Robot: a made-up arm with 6 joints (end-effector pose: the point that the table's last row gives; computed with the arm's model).
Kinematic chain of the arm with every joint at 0, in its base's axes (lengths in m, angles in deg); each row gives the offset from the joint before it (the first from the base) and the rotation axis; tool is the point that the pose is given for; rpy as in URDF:
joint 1: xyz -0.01 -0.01 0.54 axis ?
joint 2: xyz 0.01 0 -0.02 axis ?
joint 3: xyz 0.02 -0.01 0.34 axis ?
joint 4: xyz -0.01 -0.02 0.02 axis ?
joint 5: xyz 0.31 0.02 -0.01 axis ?
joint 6: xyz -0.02 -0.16 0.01 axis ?
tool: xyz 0 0 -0.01 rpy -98.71 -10.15 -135.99
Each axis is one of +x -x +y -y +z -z.
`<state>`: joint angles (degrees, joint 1 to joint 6).
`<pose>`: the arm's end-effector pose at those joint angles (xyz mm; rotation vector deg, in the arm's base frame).
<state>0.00 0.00 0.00 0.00 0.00 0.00</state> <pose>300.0 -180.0 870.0 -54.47 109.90 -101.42</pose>
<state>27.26 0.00 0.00 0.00 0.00 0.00</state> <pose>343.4 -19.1 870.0 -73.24 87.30 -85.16</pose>
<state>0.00 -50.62 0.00 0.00 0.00 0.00</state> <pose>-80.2 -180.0 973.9 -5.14 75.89 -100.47</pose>
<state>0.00 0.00 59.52 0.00 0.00 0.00</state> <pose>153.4 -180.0 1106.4 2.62 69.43 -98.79</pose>
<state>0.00 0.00 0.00 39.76 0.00 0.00</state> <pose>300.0 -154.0 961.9 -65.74 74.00 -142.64</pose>
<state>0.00 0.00 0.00 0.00 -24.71 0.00</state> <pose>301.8 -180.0 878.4 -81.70 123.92 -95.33</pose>
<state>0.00 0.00 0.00 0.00 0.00 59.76</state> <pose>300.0 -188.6 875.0 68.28 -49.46 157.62</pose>
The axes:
joint 1: +z
joint 2: +y
joint 3: -y
joint 4: -x
joint 5: -y
joint 6: -x

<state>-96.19 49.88 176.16 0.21 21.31 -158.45</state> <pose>-186.5 -94.9 932.4 -54.90 34.40 -54.28</pose>
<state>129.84 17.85 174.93 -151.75 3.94 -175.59</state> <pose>-12.3 -145.5 995.2 32.10 82.34 26.99</pose>
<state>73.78 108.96 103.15 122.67 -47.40 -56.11</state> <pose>119.2 604.5 487.3 -44.99 28.54 -136.15</pose>
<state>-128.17 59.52 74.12 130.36 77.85 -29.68</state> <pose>-329.9 -473.9 886.7 70.93 -48.54 82.19</pose>
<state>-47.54 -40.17 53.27 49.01 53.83 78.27</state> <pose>-339.2 135.8 1066.8 -86.95 71.07 69.34</pose>
